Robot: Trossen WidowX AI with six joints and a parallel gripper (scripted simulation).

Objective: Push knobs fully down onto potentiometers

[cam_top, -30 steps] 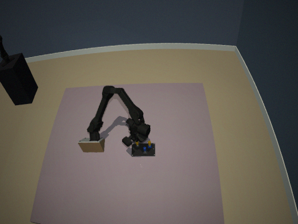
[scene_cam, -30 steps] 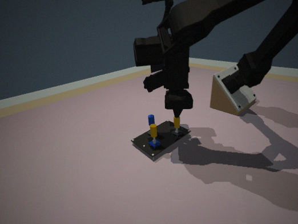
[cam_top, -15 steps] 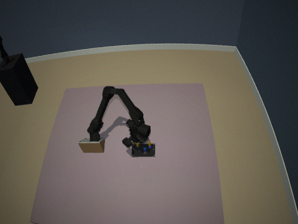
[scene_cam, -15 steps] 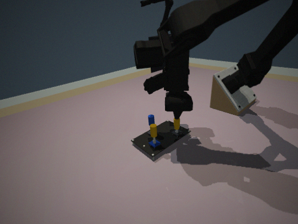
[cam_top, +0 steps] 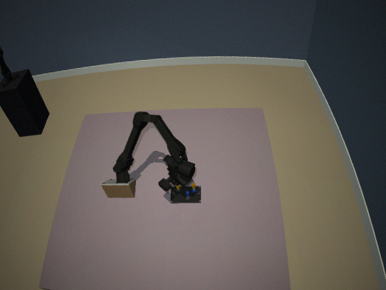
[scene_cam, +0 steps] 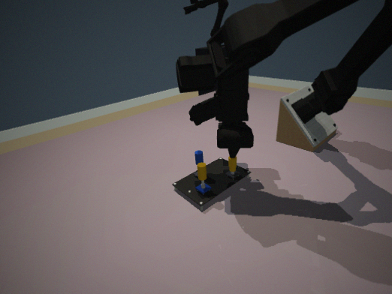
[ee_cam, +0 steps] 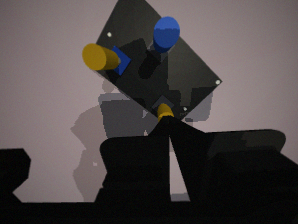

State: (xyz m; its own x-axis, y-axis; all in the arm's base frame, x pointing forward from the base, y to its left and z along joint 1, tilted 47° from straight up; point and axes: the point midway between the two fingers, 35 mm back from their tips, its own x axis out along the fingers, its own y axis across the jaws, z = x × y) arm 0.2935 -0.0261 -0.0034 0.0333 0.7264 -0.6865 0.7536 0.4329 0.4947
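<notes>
Right now my gripper tip is 80 mm short of the yellow knob and 10 mm to the left of it.
</notes>
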